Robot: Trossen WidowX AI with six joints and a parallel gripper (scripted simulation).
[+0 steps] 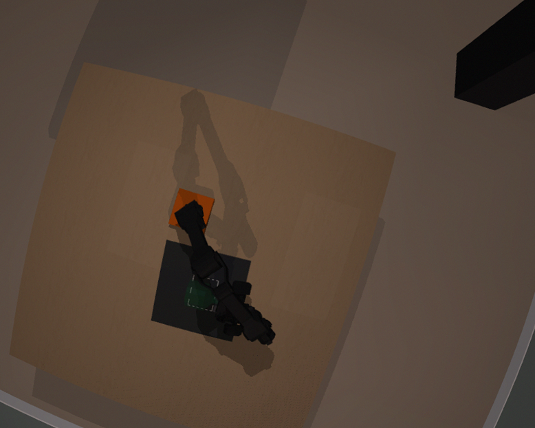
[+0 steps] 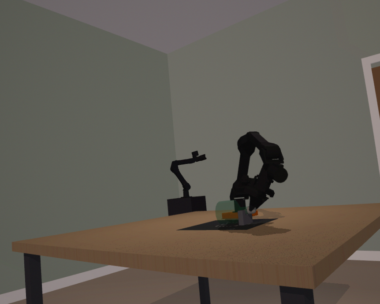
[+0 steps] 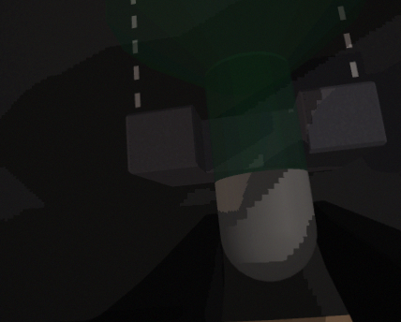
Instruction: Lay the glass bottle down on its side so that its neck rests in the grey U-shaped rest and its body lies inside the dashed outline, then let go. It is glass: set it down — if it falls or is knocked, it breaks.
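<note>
My gripper tip is 5 cm to the left of the green glass bottle. Also, from my gripper tip: black mat 11 cm to the right, 5 cm below.
</note>
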